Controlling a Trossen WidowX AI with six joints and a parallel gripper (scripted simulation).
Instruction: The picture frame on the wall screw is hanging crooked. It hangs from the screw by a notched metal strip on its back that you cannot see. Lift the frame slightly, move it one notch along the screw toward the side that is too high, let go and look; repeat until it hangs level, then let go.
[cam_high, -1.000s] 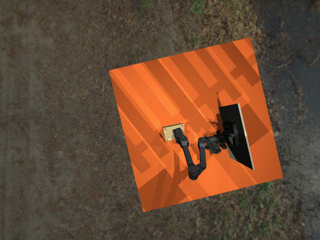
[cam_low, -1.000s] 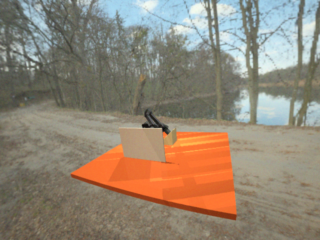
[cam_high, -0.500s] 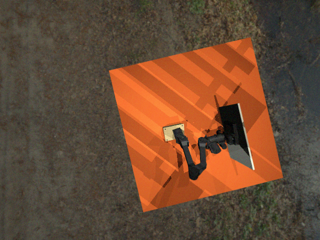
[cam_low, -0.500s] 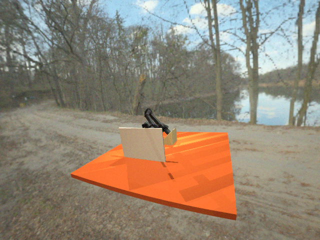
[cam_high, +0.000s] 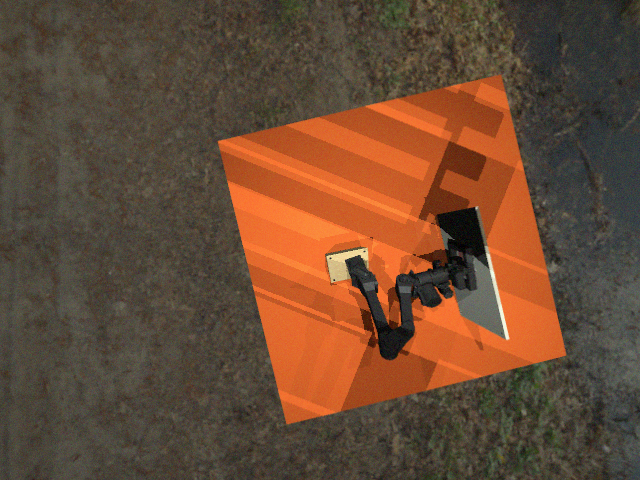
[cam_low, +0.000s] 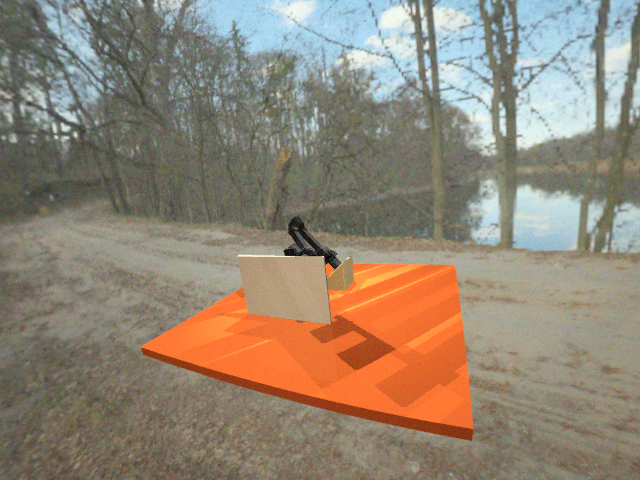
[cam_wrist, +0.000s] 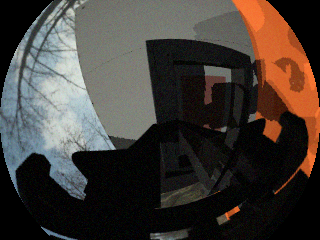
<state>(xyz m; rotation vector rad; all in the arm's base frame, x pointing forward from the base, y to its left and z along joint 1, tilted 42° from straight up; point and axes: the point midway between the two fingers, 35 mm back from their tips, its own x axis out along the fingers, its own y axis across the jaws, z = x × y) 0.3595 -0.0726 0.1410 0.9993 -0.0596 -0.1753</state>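
The picture frame lies 5 cm below my gripper tip, 1 cm to the left of it and 1 cm ahead of it. Also, from my gripper tip: wall panel: 7 cm below, 2 cm to the right, 2 cm ahead.
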